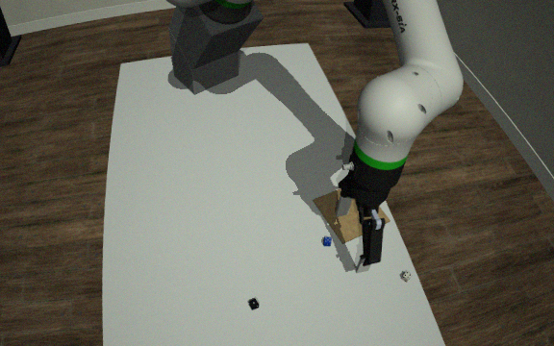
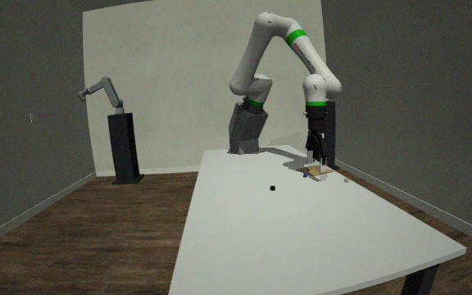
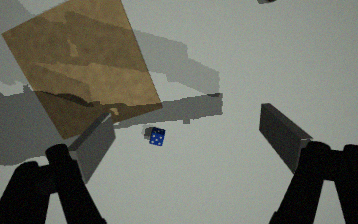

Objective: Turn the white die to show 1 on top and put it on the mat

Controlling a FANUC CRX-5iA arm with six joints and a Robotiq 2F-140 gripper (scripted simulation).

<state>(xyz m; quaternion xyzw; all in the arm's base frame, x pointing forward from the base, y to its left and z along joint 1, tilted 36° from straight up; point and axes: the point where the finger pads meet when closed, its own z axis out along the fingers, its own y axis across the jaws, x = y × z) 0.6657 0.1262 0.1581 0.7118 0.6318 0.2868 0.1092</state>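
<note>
My gripper is now 10 cm short of the white die, 11 cm to the right of it and 5 cm above it. The rest, counted from my hand: blue die (4 cm behind, 4 cm to the right, 5 cm below); black die (7 cm ahead, 23 cm to the right, 5 cm below); brown mat (11 cm behind, 5 cm to the left, 6 cm below).
</note>
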